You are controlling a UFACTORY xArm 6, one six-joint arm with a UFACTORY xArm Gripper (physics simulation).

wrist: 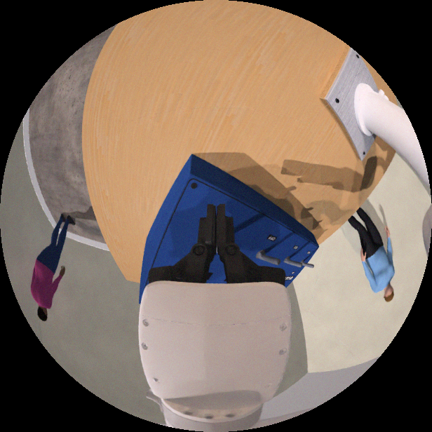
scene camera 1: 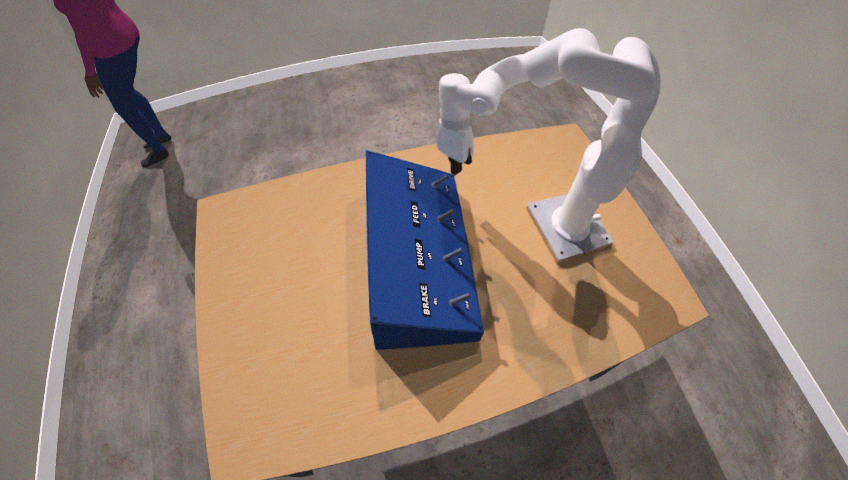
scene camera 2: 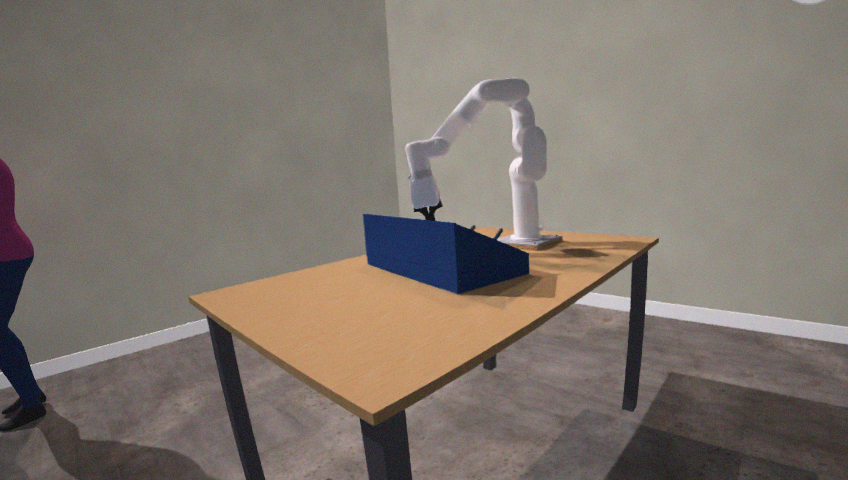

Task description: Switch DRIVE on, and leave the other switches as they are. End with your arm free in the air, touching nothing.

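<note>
The blue sloped panel stands on the table. In scene view 1 its DRIVE lever leans toward OFF, at the panel's far end. The FEED lever, PUMP lever and BRAKE lever lean the same way. My gripper is shut and empty, its tips close to the DRIVE lever near the panel's far, robot-side corner. A small gap shows in scene view 1. The DRIVE lever is hidden behind the fingers in the wrist view.
The wooden table bears the panel and my arm's base plate. A person in pink stands off the table's side. A person in light blue shows in the wrist view.
</note>
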